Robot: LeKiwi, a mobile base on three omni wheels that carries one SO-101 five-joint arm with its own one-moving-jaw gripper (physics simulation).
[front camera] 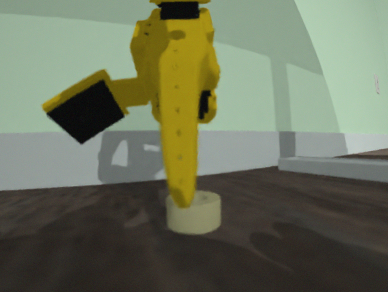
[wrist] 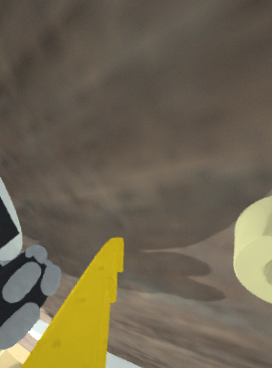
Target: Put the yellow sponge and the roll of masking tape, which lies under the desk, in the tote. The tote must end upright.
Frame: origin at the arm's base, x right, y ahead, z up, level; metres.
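Seen in the pictures: hand, tool point: (front camera: 183, 197) (wrist: 123, 250).
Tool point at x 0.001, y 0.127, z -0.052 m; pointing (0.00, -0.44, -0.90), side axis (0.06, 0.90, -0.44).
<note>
A point is followed by its place in that frame.
The pale yellow roll of masking tape (front camera: 197, 219) @[x 0.008, y 0.165, z -0.079 m] (wrist: 248, 260) @[x 0.006, y 0.170, z -0.069 m] lies flat on the dark floor. It is cut off by the right edge of the wrist view. My gripper (front camera: 183, 200) (wrist: 119, 242) is fully open and empty, with one notched jaw showing in the wrist view. In the front view the jaw points down and its tip overlaps the roll's upper left part. In the wrist view the roll is to the right of that tip, with a gap between them. The yellow sponge and the tote do not show in the front view.
A green wall (front camera: 240, 90) @[x 0.136, y 0.464, z 0.096 m] with a grey baseboard (front camera: 225, 155) @[x 0.085, y 0.430, z -0.054 m] stands behind the roll. A low grey bar (front camera: 335, 168) @[x 0.247, y 0.301, z -0.076 m] lies on the floor at the right. A black and grey wheel (wrist: 22, 282) of my base is at the left of the wrist view.
</note>
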